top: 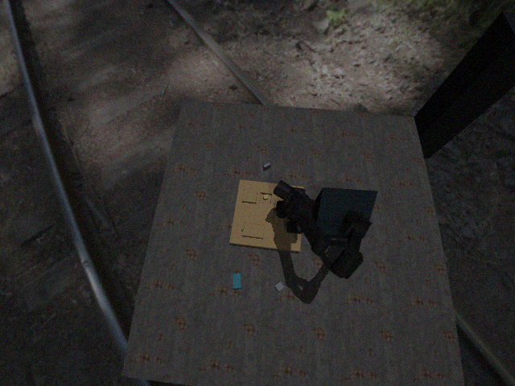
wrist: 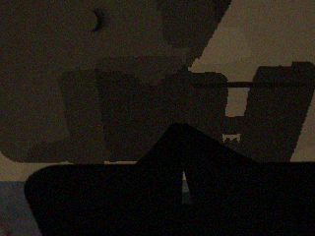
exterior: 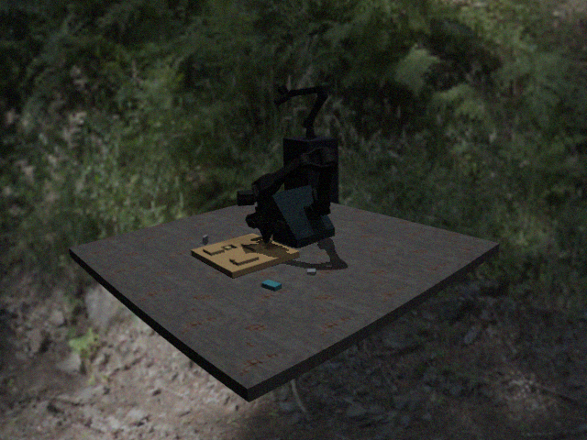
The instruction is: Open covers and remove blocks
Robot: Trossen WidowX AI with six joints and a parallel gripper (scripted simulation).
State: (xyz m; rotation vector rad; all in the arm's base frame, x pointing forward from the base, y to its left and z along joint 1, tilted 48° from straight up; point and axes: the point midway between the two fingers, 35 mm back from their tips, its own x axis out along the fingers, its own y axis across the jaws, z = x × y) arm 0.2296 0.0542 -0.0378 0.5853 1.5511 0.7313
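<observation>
Right now my gripper tip is 9 cm short of the tan puzzle board, 1 cm to the right of it and 1 cm above it. The rest, counted from my gripper tip: teal block 30 cm to the left, 19 cm ahead, 2 cm below.
</observation>
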